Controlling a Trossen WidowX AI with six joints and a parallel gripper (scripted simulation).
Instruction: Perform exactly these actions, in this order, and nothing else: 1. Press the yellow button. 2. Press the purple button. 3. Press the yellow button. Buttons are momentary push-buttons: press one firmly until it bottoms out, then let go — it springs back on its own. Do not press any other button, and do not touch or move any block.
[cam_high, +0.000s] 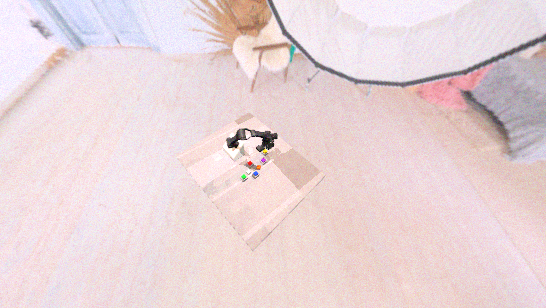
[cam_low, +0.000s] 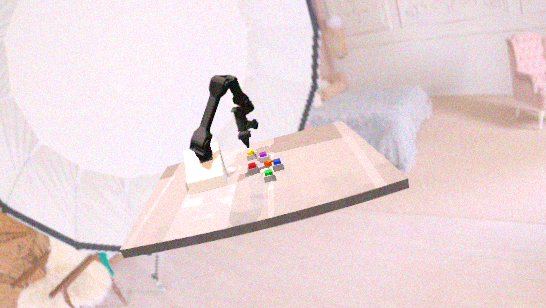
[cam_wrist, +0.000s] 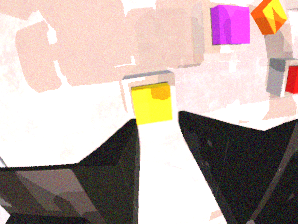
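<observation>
Now: gripper tip 30 mm above the yellow button. The rest, counted from my gripper tip: orange block (70 mm ahead, 160 mm to the right, 50 mm below); then red button (190 mm to the right, 30 mm below); then purple button (60 mm ahead, 80 mm to the right, 30 mm below).
</observation>
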